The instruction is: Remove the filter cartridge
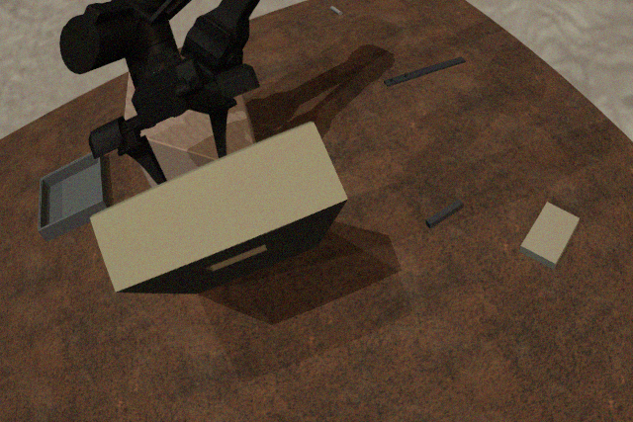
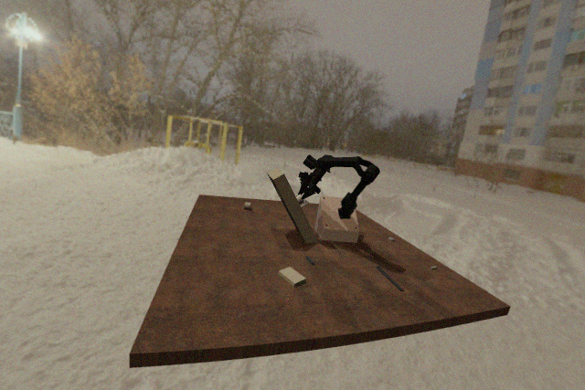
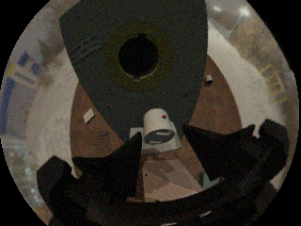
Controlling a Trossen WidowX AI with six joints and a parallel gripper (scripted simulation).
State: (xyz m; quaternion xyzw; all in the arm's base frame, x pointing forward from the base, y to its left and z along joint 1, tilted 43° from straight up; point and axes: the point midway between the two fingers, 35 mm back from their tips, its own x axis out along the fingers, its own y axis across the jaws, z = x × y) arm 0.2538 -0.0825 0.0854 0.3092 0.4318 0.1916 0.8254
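Now: gripper tip 10 mm to the right of the round filter cartridge and 10 mm above it. From my gripper tip the other things lie so: beige block 400 mm to the left, 210 mm below, 100 mm ahead; then short dark bar 280 mm to the left, 210 mm below, 10 mm behind; then service panel 50 mm ahead, 30 mm below, 20 mm to the left.
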